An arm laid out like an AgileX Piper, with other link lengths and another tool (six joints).
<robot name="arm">
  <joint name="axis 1" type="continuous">
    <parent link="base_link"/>
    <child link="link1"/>
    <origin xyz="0 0 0.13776"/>
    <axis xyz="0 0 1"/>
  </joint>
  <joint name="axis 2" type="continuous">
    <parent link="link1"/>
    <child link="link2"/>
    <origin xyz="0 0 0" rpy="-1.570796 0 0"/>
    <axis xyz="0 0 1"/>
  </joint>
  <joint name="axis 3" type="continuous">
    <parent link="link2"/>
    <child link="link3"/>
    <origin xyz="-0.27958 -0.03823 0"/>
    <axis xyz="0 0 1"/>
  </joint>
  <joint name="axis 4" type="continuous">
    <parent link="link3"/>
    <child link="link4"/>
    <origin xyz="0.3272 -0.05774 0" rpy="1.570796 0 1.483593"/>
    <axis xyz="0 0 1"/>
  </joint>
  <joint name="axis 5" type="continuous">
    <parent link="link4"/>
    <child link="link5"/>
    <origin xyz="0 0 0" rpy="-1.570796 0 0"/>
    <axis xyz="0 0 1"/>
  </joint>
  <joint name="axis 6" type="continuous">
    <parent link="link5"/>
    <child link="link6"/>
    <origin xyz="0 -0.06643 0" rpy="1.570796 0 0"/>
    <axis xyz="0 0 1"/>
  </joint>
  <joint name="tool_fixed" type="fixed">
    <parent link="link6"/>
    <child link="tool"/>
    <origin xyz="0.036 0.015 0.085" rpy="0 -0.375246 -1.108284"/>
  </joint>
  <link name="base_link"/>
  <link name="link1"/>
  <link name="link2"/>
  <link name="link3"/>
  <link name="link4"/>
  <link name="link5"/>
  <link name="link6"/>
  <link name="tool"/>
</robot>
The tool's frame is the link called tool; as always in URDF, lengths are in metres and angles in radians. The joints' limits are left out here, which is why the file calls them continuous.
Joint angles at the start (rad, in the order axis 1, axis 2, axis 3, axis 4, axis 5, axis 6): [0.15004 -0.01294 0.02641 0.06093 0.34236 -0.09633]
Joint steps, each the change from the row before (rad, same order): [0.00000 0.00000 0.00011 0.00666 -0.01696 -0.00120]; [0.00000 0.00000 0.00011 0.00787 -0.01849 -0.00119]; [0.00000 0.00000 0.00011 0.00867 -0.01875 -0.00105]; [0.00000 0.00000 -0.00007 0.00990 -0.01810 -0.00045]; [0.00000 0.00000 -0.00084 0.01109 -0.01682 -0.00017]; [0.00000 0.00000 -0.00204 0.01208 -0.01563 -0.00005]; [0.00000 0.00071 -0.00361 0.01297 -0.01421 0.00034]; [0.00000 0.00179 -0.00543 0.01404 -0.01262 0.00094]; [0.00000 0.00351 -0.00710 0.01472 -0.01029 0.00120]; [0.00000 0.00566 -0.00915 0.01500 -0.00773 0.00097]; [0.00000 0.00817 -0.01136 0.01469 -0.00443 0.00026]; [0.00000 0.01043 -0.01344 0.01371 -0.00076 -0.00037]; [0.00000 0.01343 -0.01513 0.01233 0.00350 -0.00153]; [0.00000 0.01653 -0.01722 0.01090 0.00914 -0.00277]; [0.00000 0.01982 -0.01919 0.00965 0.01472 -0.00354]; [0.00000 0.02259 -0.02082 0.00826 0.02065 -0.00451]
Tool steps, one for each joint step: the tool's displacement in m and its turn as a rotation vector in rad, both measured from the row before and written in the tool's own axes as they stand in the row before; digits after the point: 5 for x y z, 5 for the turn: [-0.00108 -0.00223 0.00107 0.01579 -0.00806 -0.00074]; [-0.00122 -0.00243 0.00117 0.01748 -0.00883 -0.00012]; [-0.00127 -0.00246 0.00120 0.01803 -0.00899 0.00068]; [-0.00137 -0.00243 0.00120 0.01823 -0.00900 0.00256]; [-0.00157 -0.00256 0.00116 0.01824 -0.00901 0.00412]; [-0.00184 -0.00288 0.00112 0.01858 -0.00920 0.00516]; [-0.00213 -0.00321 0.00112 0.01850 -0.00915 0.00656]; [-0.00246 -0.00354 0.00115 0.01828 -0.00904 0.00843]; [-0.00264 -0.00360 0.00116 0.01654 -0.00823 0.01014]; [-0.00281 -0.00371 0.00118 0.01425 -0.00726 0.01112]; [-0.00292 -0.00371 0.00119 0.01080 -0.00583 0.01141]; [-0.00297 -0.00365 0.00117 0.00694 -0.00426 0.01123]; [-0.00278 -0.00323 0.00112 0.00137 -0.00184 0.01076]; [-0.00262 -0.00275 0.00102 -0.00522 0.00088 0.01054]; [-0.00244 -0.00221 0.00094 -0.01179 0.00366 0.01102]; [-0.00220 -0.00158 0.00080 -0.01865 0.00644 0.01125]
